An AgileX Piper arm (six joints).
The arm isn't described. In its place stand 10 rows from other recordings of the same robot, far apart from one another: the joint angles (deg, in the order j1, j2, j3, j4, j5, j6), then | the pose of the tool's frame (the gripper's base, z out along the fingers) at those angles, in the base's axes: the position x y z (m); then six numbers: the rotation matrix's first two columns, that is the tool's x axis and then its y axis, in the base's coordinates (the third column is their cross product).
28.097 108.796 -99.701 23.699 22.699 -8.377 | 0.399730, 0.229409, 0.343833, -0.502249, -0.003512, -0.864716, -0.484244, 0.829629, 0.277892
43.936 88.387 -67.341 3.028 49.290 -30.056 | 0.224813, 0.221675, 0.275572, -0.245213, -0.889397, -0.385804, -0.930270, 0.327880, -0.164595
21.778 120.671 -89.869 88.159 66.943 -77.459 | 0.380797, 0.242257, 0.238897, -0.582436, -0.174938, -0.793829, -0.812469, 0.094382, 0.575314
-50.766 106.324 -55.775 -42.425 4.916 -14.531 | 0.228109, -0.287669, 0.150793, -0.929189, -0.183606, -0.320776, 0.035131, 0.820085, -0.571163
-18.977 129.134 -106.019 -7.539 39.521 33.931 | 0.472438, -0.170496, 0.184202, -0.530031, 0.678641, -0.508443, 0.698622, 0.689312, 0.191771
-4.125 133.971 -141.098 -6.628 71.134 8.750 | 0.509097, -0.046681, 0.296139, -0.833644, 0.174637, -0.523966, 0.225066, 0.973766, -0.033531
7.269 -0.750 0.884 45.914 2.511 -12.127 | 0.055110, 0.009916, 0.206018, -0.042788, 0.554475, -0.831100, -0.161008, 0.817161, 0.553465
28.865 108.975 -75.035 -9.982 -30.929 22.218 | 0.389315, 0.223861, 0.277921, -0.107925, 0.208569, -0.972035, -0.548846, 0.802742, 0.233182
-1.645 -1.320 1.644 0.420 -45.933 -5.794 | 0.022640, -0.001130, 0.267760, 0.765835, -0.117910, -0.632134, 0.105963, 0.992747, -0.056800
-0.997 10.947 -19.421 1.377 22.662 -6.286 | 0.058636, -0.000178, 0.279806, -0.159722, -0.084651, -0.983526, -0.005725, 0.996379, -0.084828
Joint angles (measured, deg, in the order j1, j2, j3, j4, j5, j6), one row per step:
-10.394 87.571 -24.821 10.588 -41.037 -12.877
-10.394 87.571 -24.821 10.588 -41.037 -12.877
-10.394 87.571 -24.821 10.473 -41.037 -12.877
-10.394 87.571 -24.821 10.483 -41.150 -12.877
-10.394 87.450 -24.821 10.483 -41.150 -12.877
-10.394 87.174 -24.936 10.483 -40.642 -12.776
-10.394 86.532 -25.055 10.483 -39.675 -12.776
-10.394 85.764 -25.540 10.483 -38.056 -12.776
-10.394 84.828 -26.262 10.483 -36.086 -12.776
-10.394 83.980 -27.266 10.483 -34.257 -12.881
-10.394 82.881 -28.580 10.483 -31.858 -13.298
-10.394 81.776 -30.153 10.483 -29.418 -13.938
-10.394 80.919 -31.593 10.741 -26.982 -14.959
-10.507 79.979 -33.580 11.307 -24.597 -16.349
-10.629 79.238 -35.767 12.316 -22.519 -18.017
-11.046 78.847 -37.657 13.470 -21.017 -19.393
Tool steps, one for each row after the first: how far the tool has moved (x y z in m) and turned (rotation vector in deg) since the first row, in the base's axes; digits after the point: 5 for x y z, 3 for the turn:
0.00000 0.00000 0.00000 0.000 0.000 0.000
0.00004 0.00011 0.00001 -0.060 0.011 0.097
0.00008 0.00007 0.00018 -0.092 -0.096 0.078
-0.00004 0.00009 0.00074 -0.114 -0.215 0.078
-0.00006 0.00021 0.00173 0.074 -0.152 0.098
-0.00064 0.00053 0.00374 0.254 0.008 0.194
-0.00025 0.00083 0.00693 0.555 0.298 0.358
0.00060 0.00114 0.01145 0.892 0.520 0.567
0.00250 0.00123 0.01713 1.046 0.449 0.802
0.00473 0.00141 0.02470 0.985 0.451 1.207
0.00750 0.00152 0.03369 0.669 0.293 1.699
0.00980 0.00154 0.04109 0.244 0.569 2.136
0.01316 0.00064 0.05189 -0.435 0.228 2.386
0.01702 -0.00069 0.06348 -1.123 -0.403 2.419
0.02019 -0.00358 0.07294 -1.464 -1.045 1.943

